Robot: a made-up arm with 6 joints. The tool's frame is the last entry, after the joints. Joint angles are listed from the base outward.
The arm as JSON. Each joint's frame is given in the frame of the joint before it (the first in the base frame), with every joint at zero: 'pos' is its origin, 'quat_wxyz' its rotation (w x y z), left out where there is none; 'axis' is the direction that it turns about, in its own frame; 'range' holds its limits. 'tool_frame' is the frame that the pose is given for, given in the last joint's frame.
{
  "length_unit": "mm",
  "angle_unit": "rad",
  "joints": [
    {
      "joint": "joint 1",
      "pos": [
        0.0,
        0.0,
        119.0
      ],
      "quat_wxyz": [
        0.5,
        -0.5,
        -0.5,
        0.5
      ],
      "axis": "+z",
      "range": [
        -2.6,
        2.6
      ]
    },
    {
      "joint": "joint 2",
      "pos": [
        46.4,
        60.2,
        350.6
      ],
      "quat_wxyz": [
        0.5,
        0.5,
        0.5,
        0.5
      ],
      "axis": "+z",
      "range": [
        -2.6,
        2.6
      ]
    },
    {
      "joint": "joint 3",
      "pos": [
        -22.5,
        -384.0,
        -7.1
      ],
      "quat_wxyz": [
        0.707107,
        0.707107,
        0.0,
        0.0
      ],
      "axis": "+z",
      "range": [
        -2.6,
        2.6
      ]
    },
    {
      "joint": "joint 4",
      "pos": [
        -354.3,
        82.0,
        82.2
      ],
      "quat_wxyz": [
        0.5,
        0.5,
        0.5,
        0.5
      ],
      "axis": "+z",
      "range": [
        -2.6,
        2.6
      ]
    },
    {
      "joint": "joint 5",
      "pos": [
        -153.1,
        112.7,
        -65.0
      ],
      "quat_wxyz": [
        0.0,
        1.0,
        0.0,
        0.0
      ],
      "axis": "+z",
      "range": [
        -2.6,
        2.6
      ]
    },
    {
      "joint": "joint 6",
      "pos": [
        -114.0,
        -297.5,
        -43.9
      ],
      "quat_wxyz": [
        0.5,
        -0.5,
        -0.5,
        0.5
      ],
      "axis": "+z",
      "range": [
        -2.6,
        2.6
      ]
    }
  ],
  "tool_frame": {
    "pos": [
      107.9,
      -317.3,
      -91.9
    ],
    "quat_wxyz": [
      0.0,
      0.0,
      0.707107,
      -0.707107
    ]
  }
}
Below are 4 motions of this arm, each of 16 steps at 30 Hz.
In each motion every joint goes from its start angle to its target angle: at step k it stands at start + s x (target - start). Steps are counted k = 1, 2, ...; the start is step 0. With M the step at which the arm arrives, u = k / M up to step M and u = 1 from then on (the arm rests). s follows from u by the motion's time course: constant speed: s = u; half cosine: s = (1 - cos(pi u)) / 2; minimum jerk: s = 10 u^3 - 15 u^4 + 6 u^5.
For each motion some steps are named. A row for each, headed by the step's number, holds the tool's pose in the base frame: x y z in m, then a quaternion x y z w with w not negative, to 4 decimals.
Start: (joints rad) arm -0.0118 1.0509 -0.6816 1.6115 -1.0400 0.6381
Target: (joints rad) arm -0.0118 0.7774 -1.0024 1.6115 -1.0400 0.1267
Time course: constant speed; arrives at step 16
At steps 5, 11, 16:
5: 0.1821 0.4451 0.1298 -0.6602 -0.3010 -0.6139 0.3107
11: 0.1385 0.5142 0.2121 -0.5614 -0.3394 -0.6774 0.3328
16: 0.0833 0.5670 0.2704 -0.4744 -0.3694 -0.7166 0.3534

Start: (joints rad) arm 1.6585 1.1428 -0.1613 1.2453 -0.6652 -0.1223
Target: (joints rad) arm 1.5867 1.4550 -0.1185 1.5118 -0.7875 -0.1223
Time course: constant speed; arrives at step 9
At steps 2, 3, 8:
2: 0.4413 -0.0041 0.2374 0.6594 0.3156 0.6818 0.0279
3: 0.4364 -0.0213 0.2332 0.6560 0.3168 0.6832 0.0504
8: 0.4113 -0.1061 0.2014 0.6426 0.3223 0.6755 0.1638

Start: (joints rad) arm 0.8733 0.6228 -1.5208 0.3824 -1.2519 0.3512
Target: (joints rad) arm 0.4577 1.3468 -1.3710 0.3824 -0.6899 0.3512
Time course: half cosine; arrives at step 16
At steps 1, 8, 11, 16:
1: 0.1855 0.3141 -0.4862 -0.8402 -0.4894 -0.0402 0.2299
8: 0.1753 0.3084 -0.5353 -0.8813 -0.2160 0.0227 0.4198
11: 0.1398 0.3177 -0.5776 -0.8536 -0.0574 0.0802 0.5115
16: 0.0942 0.3363 -0.6134 -0.8070 0.0661 0.1358 0.5709

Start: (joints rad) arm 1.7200 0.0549 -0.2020 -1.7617 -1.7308 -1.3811
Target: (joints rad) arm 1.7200 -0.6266 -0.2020 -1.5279 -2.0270 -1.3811
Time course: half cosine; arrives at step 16
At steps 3, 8, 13, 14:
3: 0.8344 0.4030 -0.2783 -0.6300 0.3597 -0.5245 0.4457
8: 0.6266 0.7554 -0.1913 -0.6318 0.2137 -0.4816 0.5686
13: 0.3034 1.0143 -0.0966 -0.5966 0.0792 -0.4094 0.6857
14: 0.2622 1.0353 -0.0856 -0.5905 0.0654 -0.3997 0.6980

